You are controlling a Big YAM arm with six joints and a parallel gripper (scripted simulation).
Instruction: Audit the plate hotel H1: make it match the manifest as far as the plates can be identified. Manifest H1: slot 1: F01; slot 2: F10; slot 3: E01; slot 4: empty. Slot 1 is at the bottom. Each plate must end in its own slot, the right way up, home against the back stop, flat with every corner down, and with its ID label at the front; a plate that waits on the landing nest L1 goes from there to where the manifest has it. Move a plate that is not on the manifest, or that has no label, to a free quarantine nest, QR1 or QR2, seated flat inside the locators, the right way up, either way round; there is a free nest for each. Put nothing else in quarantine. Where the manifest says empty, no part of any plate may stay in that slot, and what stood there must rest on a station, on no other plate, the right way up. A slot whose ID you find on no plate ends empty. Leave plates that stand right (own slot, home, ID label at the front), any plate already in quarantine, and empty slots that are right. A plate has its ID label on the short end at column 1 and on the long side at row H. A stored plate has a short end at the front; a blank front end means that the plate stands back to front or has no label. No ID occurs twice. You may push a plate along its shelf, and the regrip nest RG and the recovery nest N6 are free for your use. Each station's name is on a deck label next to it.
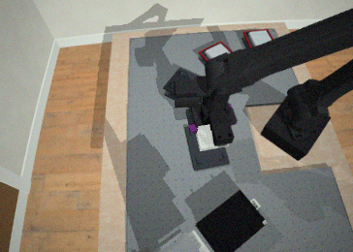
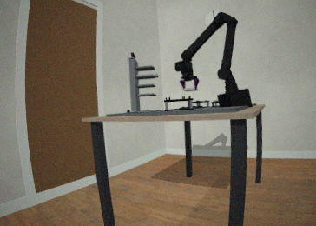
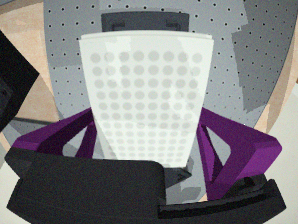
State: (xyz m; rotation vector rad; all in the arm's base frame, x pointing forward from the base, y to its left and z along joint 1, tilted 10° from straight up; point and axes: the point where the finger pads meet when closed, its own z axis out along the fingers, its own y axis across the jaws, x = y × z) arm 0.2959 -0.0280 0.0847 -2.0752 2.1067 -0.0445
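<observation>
Right now my hand is 27 cm to the right of the black nest, 8 cm above it and 1 cm past it. Also, from my hand: pale plate 35 cm to the right, 16 cm behind, 9 cm below; then L1 label 16 cm to the right, 14 cm below, 7 cm behind; then red-edged nest 35 cm to the right, 16 cm behind, 10 cm below.
</observation>
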